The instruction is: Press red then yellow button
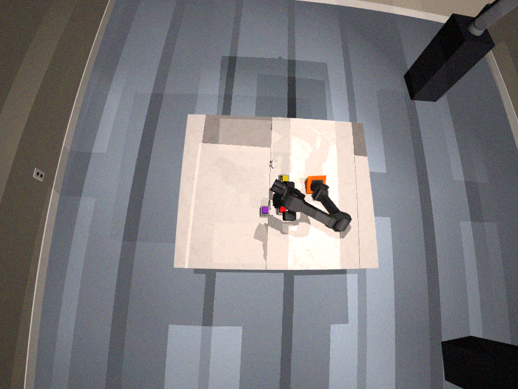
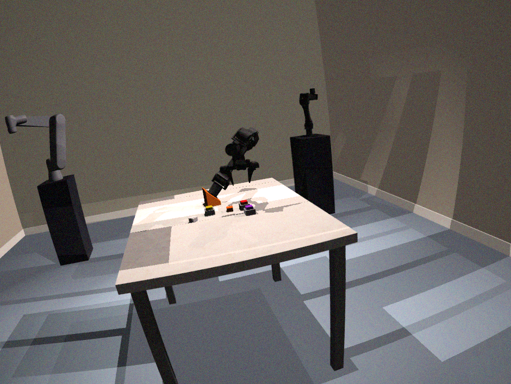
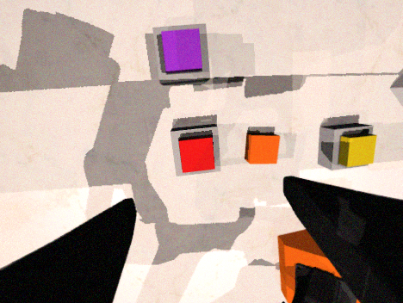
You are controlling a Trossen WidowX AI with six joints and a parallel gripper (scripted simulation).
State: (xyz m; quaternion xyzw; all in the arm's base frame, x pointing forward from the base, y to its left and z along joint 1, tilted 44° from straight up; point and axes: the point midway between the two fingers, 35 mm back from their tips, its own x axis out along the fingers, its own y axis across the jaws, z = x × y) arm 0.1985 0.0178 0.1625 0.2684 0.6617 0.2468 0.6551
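Now: gripper tip 9 cm above the red button. From my gripper tip the other things lie so: purple button 9 cm below, 9 cm ahead; orange block 12 cm below, 7 cm to the right, 1 cm behind; yellow button 17 cm to the right, 9 cm below, 3 cm behind.
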